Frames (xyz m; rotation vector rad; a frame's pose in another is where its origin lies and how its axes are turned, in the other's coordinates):
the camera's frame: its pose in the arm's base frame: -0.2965 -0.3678 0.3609 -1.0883 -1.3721 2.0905
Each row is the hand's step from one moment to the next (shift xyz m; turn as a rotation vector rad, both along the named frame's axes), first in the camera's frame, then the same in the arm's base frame.
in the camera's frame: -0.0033 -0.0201 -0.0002 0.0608 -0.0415 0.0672
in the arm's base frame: 0.0006 0.0065 0.0193 -0.0932 0.0212 0.0281
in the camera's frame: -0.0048 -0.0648 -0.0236 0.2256 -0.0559 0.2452
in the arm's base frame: 0.0166 0.0382 0.0552 -0.3353 0.0387 0.0153
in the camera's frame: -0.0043 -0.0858 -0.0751 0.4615 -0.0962 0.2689
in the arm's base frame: 0.0553 0.0774 0.0630 -0.5010 0.2059 -0.0339
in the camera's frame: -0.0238 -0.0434 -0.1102 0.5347 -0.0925 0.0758
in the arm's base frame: 0.0981 0.0659 0.0250 -0.3931 0.3667 -0.1058
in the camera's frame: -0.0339 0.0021 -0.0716 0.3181 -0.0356 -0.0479
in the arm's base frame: 0.0773 0.0170 -0.0039 -0.1591 0.2635 -0.1000
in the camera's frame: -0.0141 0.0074 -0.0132 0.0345 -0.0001 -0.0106
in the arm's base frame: 0.0196 -0.0053 -0.0040 -0.0127 0.0301 -0.0154
